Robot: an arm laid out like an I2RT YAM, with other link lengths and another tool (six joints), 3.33 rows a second.
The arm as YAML. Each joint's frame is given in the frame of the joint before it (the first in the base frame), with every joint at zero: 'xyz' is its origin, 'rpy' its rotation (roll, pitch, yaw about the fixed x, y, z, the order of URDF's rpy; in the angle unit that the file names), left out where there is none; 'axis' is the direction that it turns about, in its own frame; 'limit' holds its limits. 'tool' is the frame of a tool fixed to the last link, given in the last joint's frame.
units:
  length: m
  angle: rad
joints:
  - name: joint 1
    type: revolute
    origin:
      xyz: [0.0, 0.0, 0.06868]
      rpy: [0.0, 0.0, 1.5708]
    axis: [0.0, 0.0, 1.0]
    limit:
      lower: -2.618
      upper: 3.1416
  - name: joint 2
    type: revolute
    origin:
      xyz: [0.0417, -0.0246, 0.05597]
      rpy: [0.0, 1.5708, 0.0]
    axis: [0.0, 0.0, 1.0]
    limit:
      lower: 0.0
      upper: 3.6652
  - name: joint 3
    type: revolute
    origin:
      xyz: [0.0, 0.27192, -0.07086]
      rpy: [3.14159, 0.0, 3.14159]
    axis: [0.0, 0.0, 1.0]
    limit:
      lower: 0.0
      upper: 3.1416
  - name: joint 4
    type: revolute
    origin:
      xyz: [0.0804, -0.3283, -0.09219]
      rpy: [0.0, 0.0, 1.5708]
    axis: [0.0, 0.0, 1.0]
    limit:
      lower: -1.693
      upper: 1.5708
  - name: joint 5
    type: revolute
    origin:
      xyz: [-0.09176, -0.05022, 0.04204]
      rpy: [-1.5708, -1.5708, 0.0]
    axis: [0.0, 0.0, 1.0]
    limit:
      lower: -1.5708
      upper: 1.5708
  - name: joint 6
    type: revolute
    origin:
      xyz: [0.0, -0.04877, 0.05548]
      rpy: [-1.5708, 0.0, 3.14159]
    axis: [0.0, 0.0, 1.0]
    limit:
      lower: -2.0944
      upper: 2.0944
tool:
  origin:
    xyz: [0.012, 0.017, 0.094]
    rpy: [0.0, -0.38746, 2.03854]
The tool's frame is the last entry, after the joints.
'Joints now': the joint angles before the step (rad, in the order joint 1, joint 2, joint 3, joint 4, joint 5, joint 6). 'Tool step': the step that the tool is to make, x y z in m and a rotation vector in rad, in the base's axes. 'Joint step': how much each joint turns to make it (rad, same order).
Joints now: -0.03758 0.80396 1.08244 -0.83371 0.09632 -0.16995
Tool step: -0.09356 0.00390 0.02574 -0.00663 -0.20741 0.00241
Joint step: -0.00001 -0.39636 -0.13961 -0.04923 -0.00268 -0.00001
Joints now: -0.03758 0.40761 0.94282 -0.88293 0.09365 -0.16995
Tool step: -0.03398 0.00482 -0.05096 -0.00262 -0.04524 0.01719
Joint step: 0.01759 -0.29298 -0.22661 -0.02097 0.00079 -0.00113
